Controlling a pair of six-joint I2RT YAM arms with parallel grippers.
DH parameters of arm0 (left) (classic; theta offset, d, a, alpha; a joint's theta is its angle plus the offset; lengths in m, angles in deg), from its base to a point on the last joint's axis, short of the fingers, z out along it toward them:
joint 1: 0 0.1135 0.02 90
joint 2: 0 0 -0.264 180
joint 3: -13.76 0 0.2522 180
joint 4: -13.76 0 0.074 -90
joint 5: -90 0 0 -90
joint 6: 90 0.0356 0 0
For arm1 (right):
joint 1: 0 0.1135 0.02 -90
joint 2: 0 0 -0.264 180
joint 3: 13.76 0 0.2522 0
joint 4: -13.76 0 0.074 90
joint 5: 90 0 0 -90
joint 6: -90 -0.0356 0 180
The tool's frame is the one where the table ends.
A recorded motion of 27 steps. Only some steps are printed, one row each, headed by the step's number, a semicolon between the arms.
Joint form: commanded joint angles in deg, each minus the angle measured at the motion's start. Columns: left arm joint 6, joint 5, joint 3, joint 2, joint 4, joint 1; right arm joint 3, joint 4, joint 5, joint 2, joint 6, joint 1.
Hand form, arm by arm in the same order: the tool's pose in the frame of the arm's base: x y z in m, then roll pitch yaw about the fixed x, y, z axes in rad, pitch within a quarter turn. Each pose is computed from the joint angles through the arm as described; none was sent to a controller.
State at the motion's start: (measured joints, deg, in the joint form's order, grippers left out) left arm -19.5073 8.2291 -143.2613 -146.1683 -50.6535 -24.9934; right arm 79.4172 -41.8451 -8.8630 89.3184 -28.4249 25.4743
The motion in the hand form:
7: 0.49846 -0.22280 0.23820 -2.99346 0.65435 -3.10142; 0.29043 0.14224 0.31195 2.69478 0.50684 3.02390
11: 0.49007 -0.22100 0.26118 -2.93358 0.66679 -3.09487; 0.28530 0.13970 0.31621 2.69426 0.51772 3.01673
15: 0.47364 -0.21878 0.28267 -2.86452 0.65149 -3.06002; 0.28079 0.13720 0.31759 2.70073 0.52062 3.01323
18: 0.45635 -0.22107 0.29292 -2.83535 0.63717 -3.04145; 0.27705 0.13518 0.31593 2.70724 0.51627 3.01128
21: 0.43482 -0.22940 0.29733 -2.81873 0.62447 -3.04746; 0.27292 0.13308 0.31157 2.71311 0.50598 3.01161
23: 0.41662 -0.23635 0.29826 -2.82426 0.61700 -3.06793; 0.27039 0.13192 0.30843 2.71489 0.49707 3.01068
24: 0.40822 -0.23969 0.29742 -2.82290 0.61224 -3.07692; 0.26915 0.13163 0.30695 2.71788 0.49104 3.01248
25: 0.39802 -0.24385 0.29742 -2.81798 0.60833 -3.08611; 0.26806 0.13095 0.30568 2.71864 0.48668 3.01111
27: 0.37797 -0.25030 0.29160 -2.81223 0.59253 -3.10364; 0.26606 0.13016 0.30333 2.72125 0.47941 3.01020
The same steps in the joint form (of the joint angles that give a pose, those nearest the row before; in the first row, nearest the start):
7: -1.76 -0.13 0.26 2.22 -0.83 0.38; -1.28 -2.07 1.13 -2.38 0.56 -0.23
11: -1.72 -2.83 1.31 5.42 -1.12 0.36; -1.71 -2.43 1.64 -3.73 0.40 -0.19
15: -3.70 -5.31 5.77 10.61 -1.26 0.00; -2.36 -2.88 2.16 -4.80 0.32 -0.20
18: -5.54 -5.81 11.46 15.28 -0.35 -1.02; -3.38 -3.06 2.44 -5.63 0.18 -0.21
21: -7.02 -5.93 18.35 20.07 1.49 -2.99; -4.96 -2.98 2.46 -6.50 0.04 -0.23
23: -7.66 -5.44 23.64 23.59 2.73 -4.78; -6.00 -2.90 2.35 -7.00 -0.16 -0.24
24: -8.02 -5.41 26.20 25.15 3.53 -5.64; -6.38 -3.05 2.32 -7.17 -0.22 -0.19
25: -8.52 -5.42 28.94 26.95 4.39 -6.72; -6.81 -3.07 2.28 -7.39 -0.33 -0.22
27: -9.64 -5.48 35.23 30.40 6.60 -8.74; -7.55 -3.09 2.27 -7.75 -0.52 -0.20

